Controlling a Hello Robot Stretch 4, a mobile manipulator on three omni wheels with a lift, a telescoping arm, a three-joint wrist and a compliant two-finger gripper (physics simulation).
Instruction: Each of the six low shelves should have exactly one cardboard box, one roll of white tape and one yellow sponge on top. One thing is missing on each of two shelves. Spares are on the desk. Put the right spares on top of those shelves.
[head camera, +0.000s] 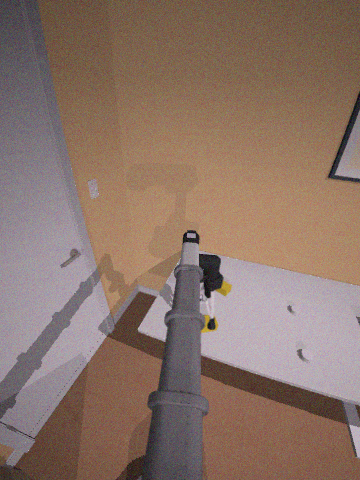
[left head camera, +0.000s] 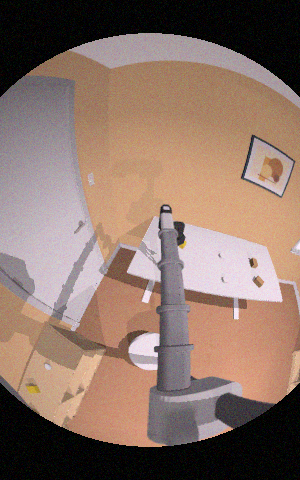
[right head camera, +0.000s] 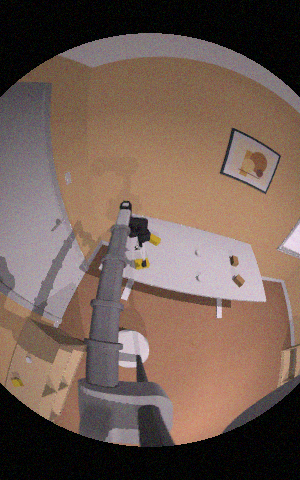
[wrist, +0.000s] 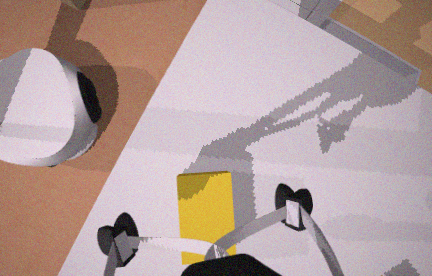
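Observation:
My gripper (wrist: 206, 214) is visible, and the wrist view also shows a white desk (wrist: 273, 99). The desk appears in the head camera (head camera: 256, 332), in the left head camera view (left head camera: 203, 270) and in the right head camera view (right head camera: 173, 264). A grey door (head camera: 62, 317) can be seen too, with the left head camera view (left head camera: 58, 265) and the right head camera view (right head camera: 49, 264) showing the door as well. A picture (right head camera: 246, 159) is visible, also in the left head camera view (left head camera: 264, 166).

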